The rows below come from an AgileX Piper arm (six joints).
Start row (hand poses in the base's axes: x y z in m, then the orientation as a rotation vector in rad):
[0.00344 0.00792 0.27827 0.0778 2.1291 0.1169]
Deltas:
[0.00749 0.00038 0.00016 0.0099 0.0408 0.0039]
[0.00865 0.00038 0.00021 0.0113 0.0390 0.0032]
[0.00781 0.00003 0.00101 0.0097 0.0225 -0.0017]
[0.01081 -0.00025 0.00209 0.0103 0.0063 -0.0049]
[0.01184 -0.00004 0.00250 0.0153 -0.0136 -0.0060]
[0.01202 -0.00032 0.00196 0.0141 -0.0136 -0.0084]
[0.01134 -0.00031 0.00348 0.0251 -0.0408 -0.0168]
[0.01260 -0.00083 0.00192 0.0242 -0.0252 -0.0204]
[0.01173 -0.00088 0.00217 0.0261 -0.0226 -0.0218]
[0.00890 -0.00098 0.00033 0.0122 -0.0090 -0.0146]
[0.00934 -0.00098 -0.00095 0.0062 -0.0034 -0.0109]
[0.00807 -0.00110 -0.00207 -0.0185 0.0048 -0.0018]
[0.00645 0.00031 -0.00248 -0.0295 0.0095 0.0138]
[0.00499 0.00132 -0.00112 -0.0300 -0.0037 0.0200]
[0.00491 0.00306 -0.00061 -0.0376 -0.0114 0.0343]
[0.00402 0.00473 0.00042 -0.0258 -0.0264 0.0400]
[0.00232 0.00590 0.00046 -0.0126 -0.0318 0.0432]
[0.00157 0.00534 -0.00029 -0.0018 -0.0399 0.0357]
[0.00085 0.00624 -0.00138 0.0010 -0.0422 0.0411]
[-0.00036 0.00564 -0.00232 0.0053 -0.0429 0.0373]
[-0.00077 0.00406 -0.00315 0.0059 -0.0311 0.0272]
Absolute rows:
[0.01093 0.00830 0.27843 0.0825 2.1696 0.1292]
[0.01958 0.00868 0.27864 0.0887 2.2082 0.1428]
[0.02739 0.00871 0.27965 0.0980 2.2300 0.1523]
[0.03820 0.00846 0.28174 0.1097 2.2353 0.1610]
[0.05004 0.00842 0.28424 0.1232 2.2203 0.1751]
[0.06206 0.00810 0.28620 0.1387 2.2050 0.1865]
[0.07340 0.00779 0.28968 0.1659 2.1608 0.2060]
[0.08600 0.00696 0.29160 0.1981 2.1313 0.2215]
[0.09773 0.00608 0.29377 0.2329 2.1037 0.2378]
[0.10663 0.00510 0.29410 0.2539 2.0915 0.2426]
[0.11597 0.00412 0.29315 0.2684 2.0858 0.2429]
[0.12404 0.00302 0.29108 0.2599 2.0915 0.2220]
[0.13049 0.00333 0.28860 0.2293 2.1049 0.1984]
[0.13548 0.00465 0.28748 0.1899 2.1057 0.1789]
[0.14039 0.00771 0.28687 0.1301 2.1003 0.1603]
[0.14441 0.01244 0.28729 0.0702 2.0788 0.1581]
[0.14673 0.01834 0.28775 0.0150 2.0503 0.1714]
[0.14830 0.02368 0.28746 -0.0260 2.0118 0.1906]
[0.14915 0.02992 0.28608 -0.0702 1.9702 0.2156]
[0.14879 0.03556 0.28376 -0.1074 1.9267 0.2418]
[0.14802 0.03962 0.28061 -0.1328 1.8945 0.2625]

